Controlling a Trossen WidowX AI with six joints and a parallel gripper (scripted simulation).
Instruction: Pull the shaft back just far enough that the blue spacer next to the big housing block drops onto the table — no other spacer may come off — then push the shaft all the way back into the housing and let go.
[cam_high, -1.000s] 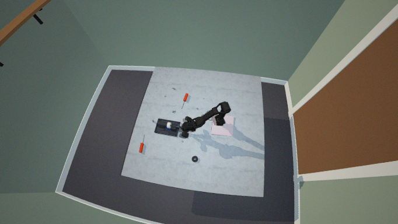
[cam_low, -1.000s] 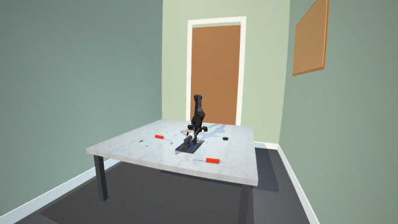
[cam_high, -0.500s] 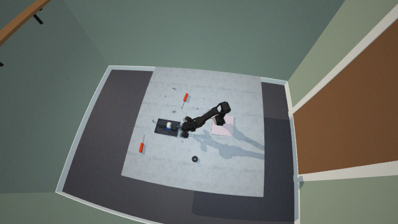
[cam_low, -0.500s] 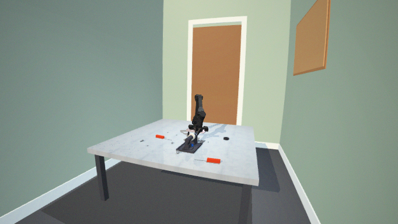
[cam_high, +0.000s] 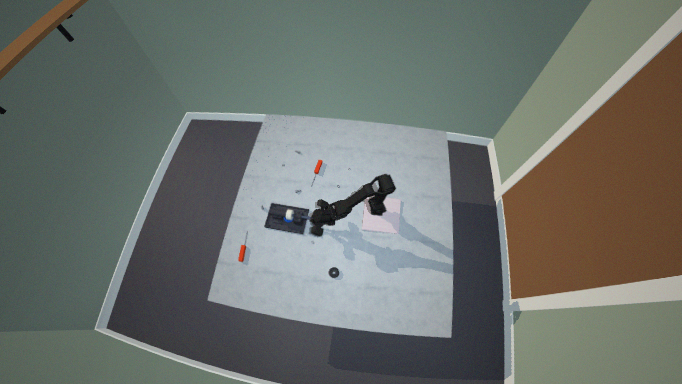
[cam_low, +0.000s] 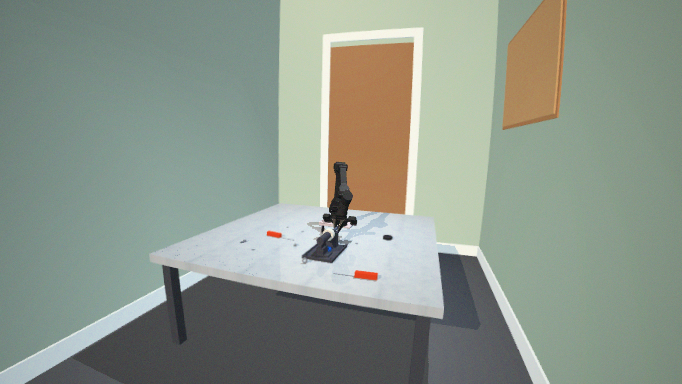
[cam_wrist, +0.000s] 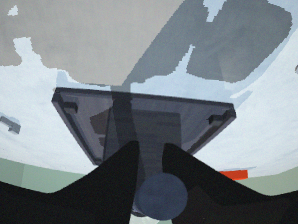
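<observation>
Now: the baseplate 150 mm ahead of my gripper tip, 10 mm to the right of it and 10 mm below it.
</observation>
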